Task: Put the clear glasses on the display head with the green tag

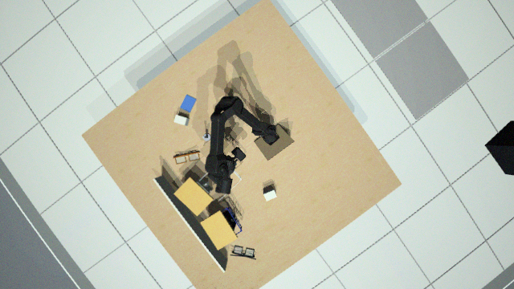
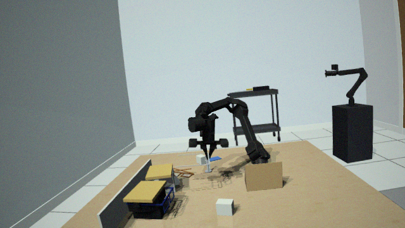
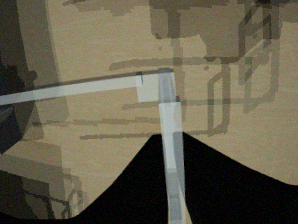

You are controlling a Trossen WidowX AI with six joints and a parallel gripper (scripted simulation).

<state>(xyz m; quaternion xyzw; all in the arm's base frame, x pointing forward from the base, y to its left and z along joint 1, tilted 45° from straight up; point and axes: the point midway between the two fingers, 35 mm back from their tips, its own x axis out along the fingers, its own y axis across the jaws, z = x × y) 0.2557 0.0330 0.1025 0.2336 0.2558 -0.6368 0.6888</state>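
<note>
The display head is 21 cm ahead of my gripper tip, 8 cm below it and 2 cm to the left of it. The rest, counted from my gripper tip: grey board 36 cm ahead, 12 cm to the left, 8 cm below; grey post 18 cm to the right, 11 cm below, 1 cm ahead; blue tag 39 cm to the right, 13 cm below, 3 cm behind.
</note>
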